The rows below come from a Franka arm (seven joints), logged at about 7 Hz.
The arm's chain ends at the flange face. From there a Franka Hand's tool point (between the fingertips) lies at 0.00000 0.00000 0.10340 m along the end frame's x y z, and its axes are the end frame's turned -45 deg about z.
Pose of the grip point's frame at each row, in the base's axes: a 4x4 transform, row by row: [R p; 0 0 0 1], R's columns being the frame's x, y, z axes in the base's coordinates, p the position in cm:
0.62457, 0.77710, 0.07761, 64.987; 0.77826, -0.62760, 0.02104, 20.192; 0.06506, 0.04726, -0.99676, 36.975; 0, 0, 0, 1
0.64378, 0.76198, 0.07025, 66.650; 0.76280, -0.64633, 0.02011, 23.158; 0.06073, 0.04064, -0.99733, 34.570; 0, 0, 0, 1
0.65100, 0.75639, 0.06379, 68.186; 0.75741, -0.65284, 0.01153, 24.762; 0.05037, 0.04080, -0.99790, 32.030; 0, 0, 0, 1
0.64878, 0.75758, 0.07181, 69.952; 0.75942, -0.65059, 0.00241, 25.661; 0.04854, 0.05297, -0.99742, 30.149; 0, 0, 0, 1
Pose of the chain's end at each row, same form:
0.99113, 0.10785, 0.07761, 64.185; 0.10653, -0.99409, 0.02104, 19.974; 0.07942, -0.01259, -0.99676, 47.281; 0, 0, 0, 1
0.99402, 0.08358, 0.07025, 65.924; 0.08236, -0.99641, 0.02011, 22.950; 0.07168, -0.01421, -0.99733, 44.882; 0, 0, 0, 1
0.99518, 0.07452, 0.06379, 67.526; 0.07394, -0.99720, 0.01153, 24.643; 0.06447, -0.00677, -0.99790, 42.348; 0, 0, 0, 1
0.99445, 0.07693, 0.07181, 69.209; 0.07695, -0.99703, 0.00241, 25.636; 0.07178, 0.00313, -0.99742, 40.462; 0, 0, 0, 1

